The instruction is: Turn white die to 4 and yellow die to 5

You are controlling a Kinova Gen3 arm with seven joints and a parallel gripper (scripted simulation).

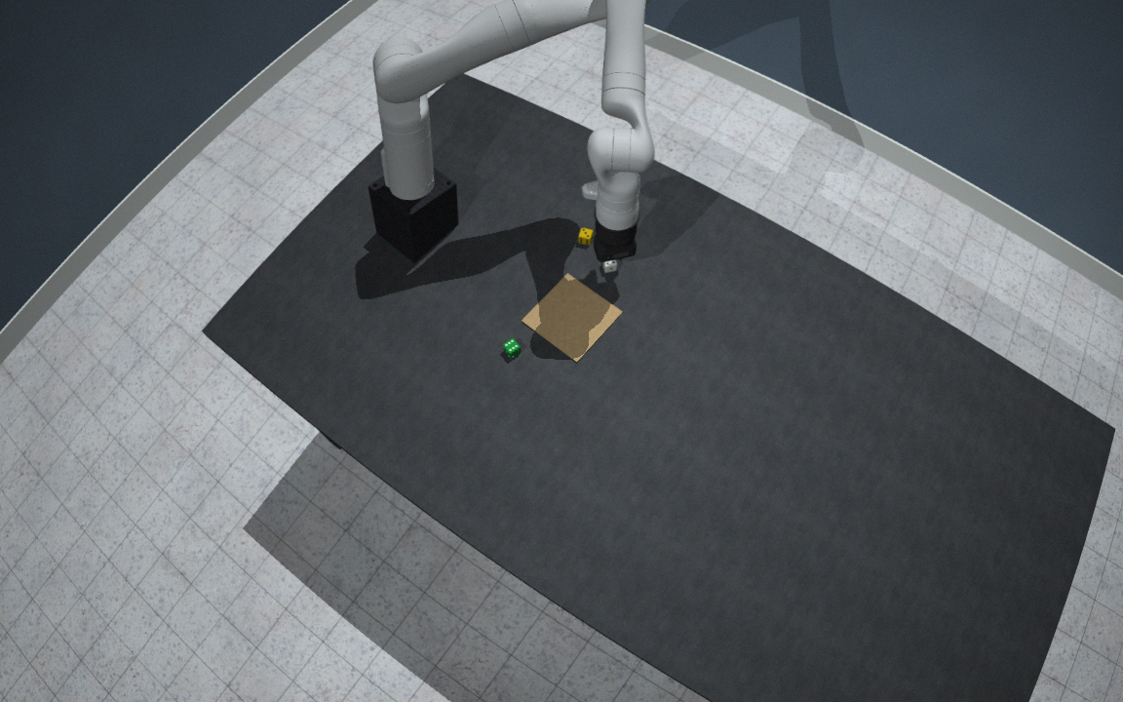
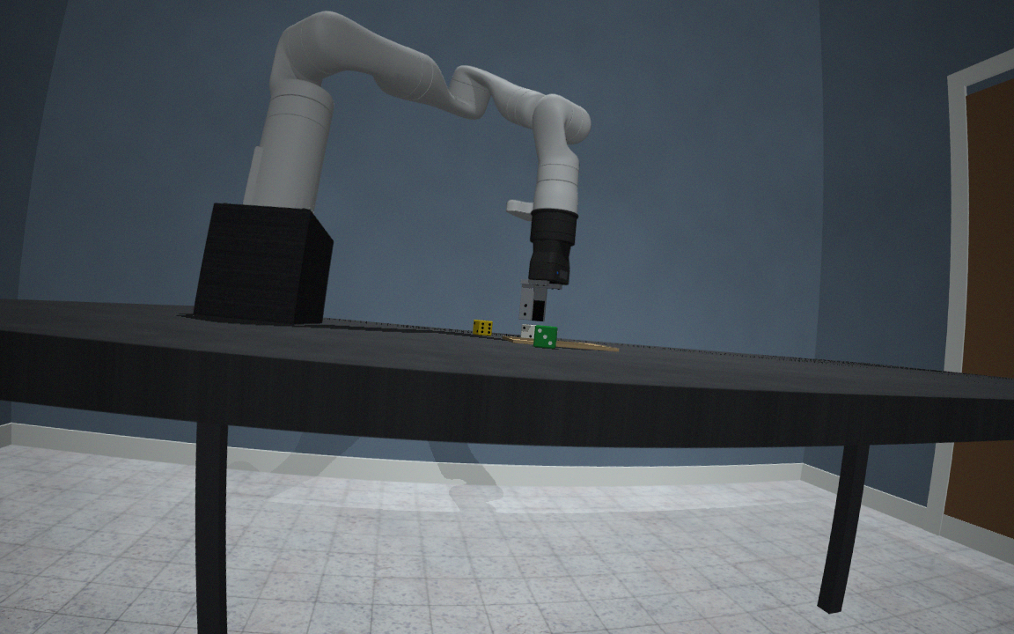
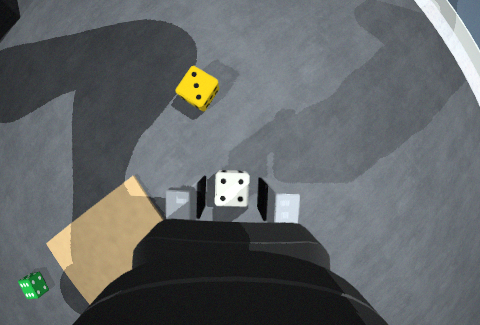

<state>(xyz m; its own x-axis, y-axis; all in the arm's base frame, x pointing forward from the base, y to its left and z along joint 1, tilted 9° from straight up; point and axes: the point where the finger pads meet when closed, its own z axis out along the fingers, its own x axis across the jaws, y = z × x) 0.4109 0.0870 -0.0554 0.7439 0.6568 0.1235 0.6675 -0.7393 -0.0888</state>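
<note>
My gripper is now 4 cm above the white die. The rest, counted from my hand: green die: 26 cm to the right, 8 cm behind, 4 cm below; yellow die: 7 cm behind, 4 cm to the left, 4 cm below; tan mat: 14 cm to the right, 5 cm below, 1 cm behind.
</note>
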